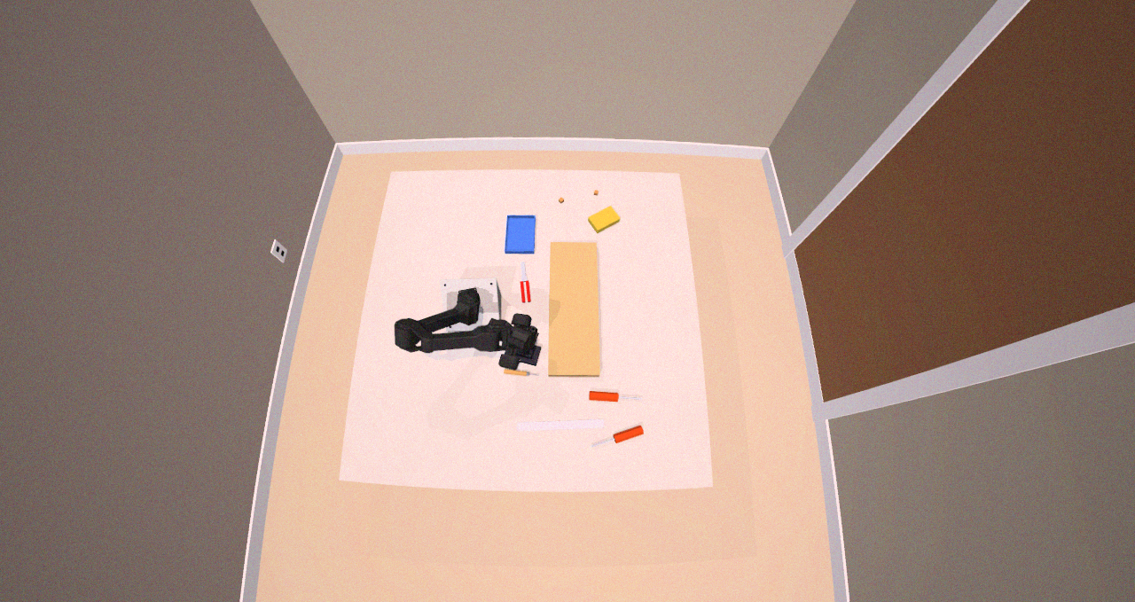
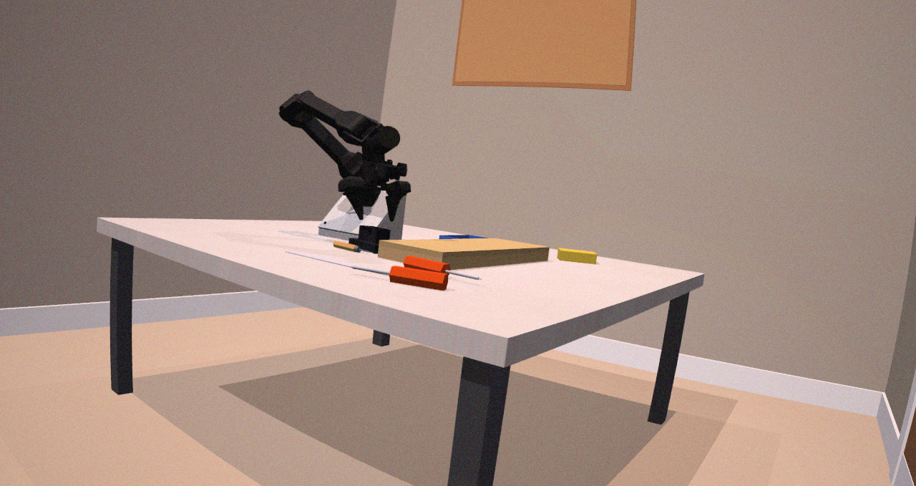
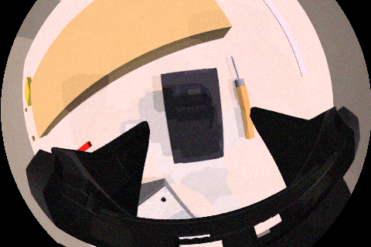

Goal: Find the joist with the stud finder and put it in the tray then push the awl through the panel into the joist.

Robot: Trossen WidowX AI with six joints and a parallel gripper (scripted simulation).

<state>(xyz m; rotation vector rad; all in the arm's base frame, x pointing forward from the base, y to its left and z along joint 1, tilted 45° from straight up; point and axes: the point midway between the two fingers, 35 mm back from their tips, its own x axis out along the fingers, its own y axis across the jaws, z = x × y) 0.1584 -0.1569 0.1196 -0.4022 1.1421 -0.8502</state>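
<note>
The black stud finder is 3 cm below my gripper tip and 1 cm ahead of it. From my gripper tip the other things lie so: awl 7 cm to the right, 7 cm below, 1 cm behind; blue tray 49 cm to the left, 6 cm below, 3 cm ahead; thin white strip 27 cm to the right, 9 cm ahead, 7 cm below.
</note>
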